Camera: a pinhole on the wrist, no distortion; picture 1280 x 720 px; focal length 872.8 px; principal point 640.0 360.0 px. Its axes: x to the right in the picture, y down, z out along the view. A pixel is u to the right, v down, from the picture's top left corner.
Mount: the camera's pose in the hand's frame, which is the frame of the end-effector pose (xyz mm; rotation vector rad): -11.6 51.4 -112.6 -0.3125 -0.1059 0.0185
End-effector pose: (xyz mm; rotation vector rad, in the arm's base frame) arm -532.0 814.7 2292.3 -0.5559 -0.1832 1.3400
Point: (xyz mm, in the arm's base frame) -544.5 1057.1 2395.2
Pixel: outside the picture
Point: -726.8 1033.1 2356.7
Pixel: 1186.7 392.0
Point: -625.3 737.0 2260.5
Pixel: 149.0 372.2
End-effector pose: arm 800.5 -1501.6 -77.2 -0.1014 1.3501 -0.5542
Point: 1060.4 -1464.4 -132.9
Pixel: 928.5 302.1
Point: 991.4 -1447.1 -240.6
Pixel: outside the picture
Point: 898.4 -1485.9 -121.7
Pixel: 1008.2 120.1
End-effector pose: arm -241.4 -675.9 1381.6 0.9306 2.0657 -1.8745
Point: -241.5 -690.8 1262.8
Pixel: 1160.8 351.6
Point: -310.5 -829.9 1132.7
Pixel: 1147.5 387.9
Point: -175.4 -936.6 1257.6
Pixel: 606.9 296.2
